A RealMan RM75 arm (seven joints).
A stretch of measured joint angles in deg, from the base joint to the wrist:
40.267 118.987 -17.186 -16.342 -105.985 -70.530 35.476
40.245 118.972 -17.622 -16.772 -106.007 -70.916 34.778
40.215 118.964 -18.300 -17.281 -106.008 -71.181 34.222
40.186 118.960 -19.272 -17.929 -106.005 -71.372 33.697
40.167 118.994 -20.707 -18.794 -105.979 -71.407 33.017
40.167 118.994 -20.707 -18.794 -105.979 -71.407 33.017
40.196 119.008 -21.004 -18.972 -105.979 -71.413 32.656
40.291 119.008 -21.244 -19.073 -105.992 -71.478 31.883
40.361 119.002 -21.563 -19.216 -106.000 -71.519 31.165
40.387 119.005 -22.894 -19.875 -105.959 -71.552 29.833
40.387 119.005 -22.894 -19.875 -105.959 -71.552 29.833
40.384 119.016 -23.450 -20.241 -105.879 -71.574 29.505
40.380 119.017 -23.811 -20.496 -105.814 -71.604 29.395
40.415 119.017 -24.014 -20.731 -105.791 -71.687 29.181
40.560 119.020 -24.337 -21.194 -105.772 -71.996 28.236
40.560 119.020 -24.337 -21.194 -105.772 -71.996 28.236
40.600 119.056 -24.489 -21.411 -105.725 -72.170 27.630
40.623 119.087 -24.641 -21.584 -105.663 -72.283 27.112
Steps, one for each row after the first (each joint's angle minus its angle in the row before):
-0.022 -0.015 -0.436 -0.430 -0.022 -0.386 -0.698
-0.030 -0.008 -0.678 -0.509 -0.001 -0.265 -0.556
-0.029 -0.004 -0.972 -0.648 0.003 -0.191 -0.525
-0.019 0.034 -1.435 -0.865 0.026 -0.035 -0.680
0.000 0.000 0.000 0.000 0.000 0.000 0.000
0.029 0.014 -0.297 -0.178 0.000 -0.006 -0.361
0.095 0.000 -0.240 -0.101 -0.013 -0.065 -0.773
0.070 -0.006 -0.319 -0.143 -0.008 -0.041 -0.718
0.026 0.003 -1.331 -0.659 0.041 -0.033 -1.332
0.000 0.000 0.000 0.000 0.000 0.000 0.000
-0.003 0.011 -0.556 -0.366 0.080 -0.022 -0.328
-0.004 0.001 -0.361 -0.255 0.065 -0.030 -0.110
0.035 0.000 -0.203 -0.235 0.023 -0.083 -0.214
0.145 0.003 -0.323 -0.463 0.019 -0.309 -0.945
0.000 0.000 0.000 0.000 0.000 0.000 0.000
0.040 0.036 -0.152 -0.217 0.047 -0.174 -0.606
0.023 0.031 -0.152 -0.173 0.062 -0.113 -0.518

